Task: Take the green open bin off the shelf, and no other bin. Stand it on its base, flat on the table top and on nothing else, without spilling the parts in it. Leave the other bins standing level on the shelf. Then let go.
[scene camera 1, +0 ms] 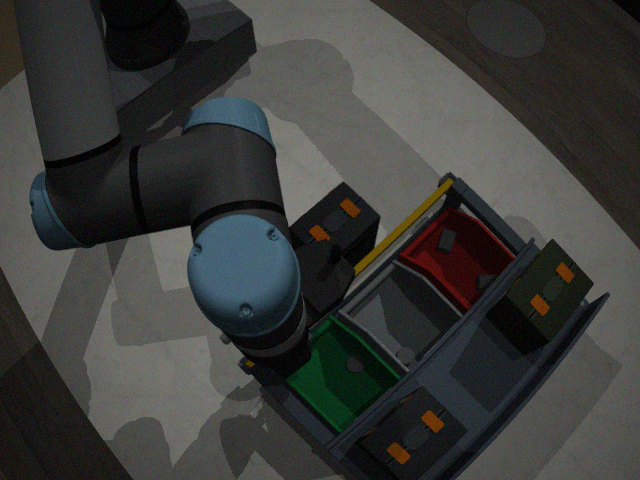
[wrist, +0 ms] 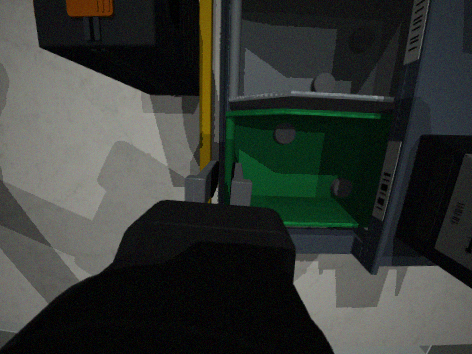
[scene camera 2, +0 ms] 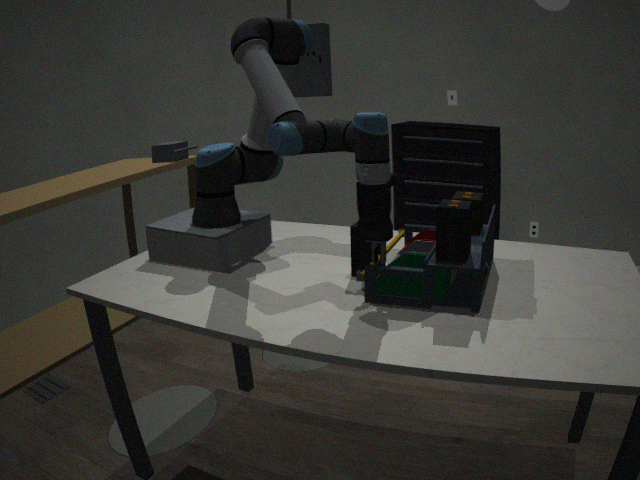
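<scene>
The green open bin sits in the end place of the blue-grey shelf. It looks level, with round grey parts inside. My gripper points down at the bin's front wall, its fingers partly open. In the wrist view, one finger is inside the bin and the other is outside, beyond the yellow bar. The bin's front wall and the shelf's front edge run between them, with no grip showing. The arm hides the fingertips in scene camera 1.
A grey bin adjoins the green one; a red bin is beyond it. A black case stands on the table before the shelf. Two tall cases stand behind the bins.
</scene>
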